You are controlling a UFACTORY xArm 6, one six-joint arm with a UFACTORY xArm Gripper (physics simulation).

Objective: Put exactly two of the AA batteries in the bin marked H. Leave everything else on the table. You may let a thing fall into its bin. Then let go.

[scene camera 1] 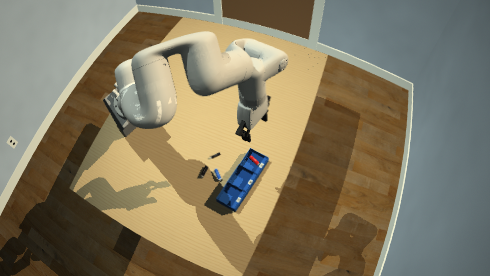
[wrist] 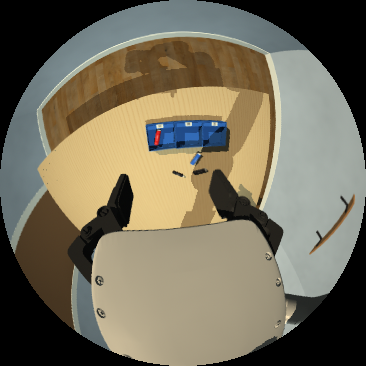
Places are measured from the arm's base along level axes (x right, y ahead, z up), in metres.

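Pixels of known places: gripper, fingertip midpoint: [scene camera 1: 254,129] [wrist: 170,182].
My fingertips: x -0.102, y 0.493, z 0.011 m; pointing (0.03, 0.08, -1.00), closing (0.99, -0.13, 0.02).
Observation:
Behind a point stands the place of what it marks.
A red battery [scene camera 1: 254,160] @(y 0.490, x -0.118, z -0.256 m) [wrist: 157,137] @(y 0.488, x -0.119, z -0.255 m) lies in the end bin marked H [scene camera 1: 247,164] @(y 0.471, x -0.095, z -0.269 m) [wrist: 168,136] @(y 0.482, x -0.085, z -0.269 m) of a blue three-part tray, the left bin in the wrist view. A short blue battery [scene camera 1: 217,174] @(y 0.390, x -0.001, z -0.263 m) [wrist: 196,159] @(y 0.389, x 0.001, z -0.262 m) lies on the table beside the tray. Two small dark pieces lie near it: one dark piece [scene camera 1: 215,155] @(y 0.341, x -0.070, z -0.267 m) [wrist: 178,174] @(y 0.338, x -0.069, z -0.266 m) and another dark piece [scene camera 1: 202,172] @(y 0.334, x 0.022, z -0.260 m) [wrist: 200,171] @(y 0.337, x 0.015, z -0.262 m). They are too small to tell their kind. My gripper [scene camera 1: 243,133] [wrist: 170,182] @(y 0.493, x -0.102, z 0.011 m) is open and empty, above the table and short of the tray's H end.
The middle bin [scene camera 1: 241,180] @(y 0.482, x -0.024, z -0.269 m) [wrist: 188,136] @(y 0.473, x -0.020, z -0.269 m) and the far end bin [scene camera 1: 229,197] @(y 0.475, x 0.060, z -0.269 m) [wrist: 214,135] @(y 0.469, x 0.073, z -0.269 m) adjoin bin H in the same tray. Their labels are blurred. The arm's shadow crosses the wooden table [scene camera 1: 165,215] @(y 0.288, x 0.260, z -0.276 m) [wrist: 115,160] @(y 0.438, x -0.285, z -0.276 m) around the loose pieces.

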